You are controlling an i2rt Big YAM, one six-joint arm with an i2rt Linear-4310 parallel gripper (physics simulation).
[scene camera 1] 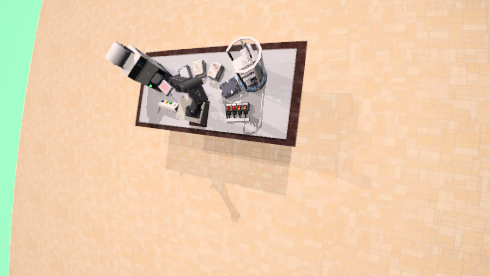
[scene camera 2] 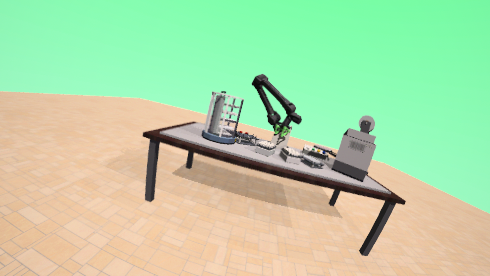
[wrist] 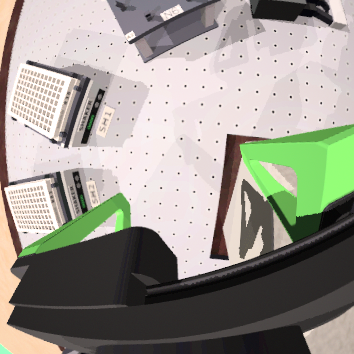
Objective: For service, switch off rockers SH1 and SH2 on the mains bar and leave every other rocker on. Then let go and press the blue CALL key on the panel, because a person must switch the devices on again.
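Where they show: gripper, between the fingertips: [scene camera 2: 278,135] [wrist: 179,176]; arm's base, origin of its link: [scene camera 2: 280,132].
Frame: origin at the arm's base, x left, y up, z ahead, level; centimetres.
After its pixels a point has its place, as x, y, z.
Note:
The mains bar [scene camera 1: 237,119] {-37.5, -10.8, 2.2} lies right of the arm's base in scene view 1. Its row of rockers shows red at the left and orange at the right; labels and switch positions are too small to read. A corner of the bar and a black plug [wrist: 277,9] {-24.9, -10.2, 10.5} show at the top right of the wrist view. The key panel [scene camera 1: 168,105] {33.3, -4.7, 3.0} [scene camera 2: 316,155] {37.0, -10.2, 6.4}, with a blue key [scene camera 1: 163,101] {41.6, -5.6, 6.2}, stands on the other side of the base. My gripper [scene camera 2: 281,132] {-1.5, -0.6, 19.0} [wrist: 179,176] {-1.5, -0.6, 19.0} is open and empty, above the table between the base and the shakers, apart from bar and panel.
Shaker SH1 [scene camera 1: 215,70] {-9.4, -5.5, 41.1} [wrist: 42,100] {-7.2, -5.5, 39.6} and shaker SH2 [scene camera 1: 199,67] {8.5, -6.2, 43.2} [wrist: 35,205] {8.6, -5.7, 41.2} stand near the table's far edge. A dark box labelled N6 [scene camera 1: 230,88] {-27.0, -6.4, 26.9} [wrist: 170,30] {-20.2, -11.9, 25.0} lies beside a tall round rack [scene camera 2: 232,140] {-31.3, -9.6, 44.8}. A grey machine [scene camera 1: 145,68] {47.4, 13.8, 29.2} [scene camera 2: 354,152] {54.0, 5.3, 41.2} stands at the other end.

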